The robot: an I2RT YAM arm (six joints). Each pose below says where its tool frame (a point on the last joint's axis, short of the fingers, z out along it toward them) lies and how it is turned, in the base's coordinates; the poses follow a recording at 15 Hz.
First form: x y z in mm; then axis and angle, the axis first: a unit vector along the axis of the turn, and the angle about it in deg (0 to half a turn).
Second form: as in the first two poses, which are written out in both.
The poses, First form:
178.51, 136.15, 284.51, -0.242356, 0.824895, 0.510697, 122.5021
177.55, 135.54, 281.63, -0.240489, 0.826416, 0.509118, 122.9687
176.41, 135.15, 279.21, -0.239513, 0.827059, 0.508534, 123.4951
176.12, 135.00, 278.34, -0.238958, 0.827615, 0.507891, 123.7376
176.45, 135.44, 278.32, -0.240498, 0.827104, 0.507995, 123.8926
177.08, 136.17, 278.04, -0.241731, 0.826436, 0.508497, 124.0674
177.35, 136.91, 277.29, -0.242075, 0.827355, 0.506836, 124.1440
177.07, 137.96, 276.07, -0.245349, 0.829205, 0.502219, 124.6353
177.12, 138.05, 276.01, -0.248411, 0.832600, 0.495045, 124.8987
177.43, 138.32, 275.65, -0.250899, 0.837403, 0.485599, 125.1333
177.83, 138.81, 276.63, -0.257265, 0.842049, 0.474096, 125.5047
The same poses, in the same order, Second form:
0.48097, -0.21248, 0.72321, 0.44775, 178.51, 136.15, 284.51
0.47740, -0.21131, 0.72616, 0.44736, 177.55, 135.54, 281.63
0.47336, -0.21098, 0.72853, 0.44795, 176.41, 135.15, 279.21
0.47149, -0.21073, 0.72985, 0.44789, 176.12, 135.00, 278.34
0.47030, -0.21224, 0.72993, 0.44831, 176.45, 135.44, 278.32
0.46895, -0.21350, 0.72993, 0.44912, 177.08, 136.17, 278.04
0.46836, -0.21388, 0.73100, 0.44781, 177.35, 136.91, 277.29
0.46457, -0.21727, 0.73429, 0.44473, 177.07, 137.96, 276.07
0.46253, -0.22024, 0.73818, 0.43891, 177.12, 138.05, 276.01
0.46072, -0.22268, 0.74323, 0.43099, 177.43, 138.32, 275.65
0.45784, -0.22872, 0.74861, 0.42149, 177.83, 138.81, 276.63

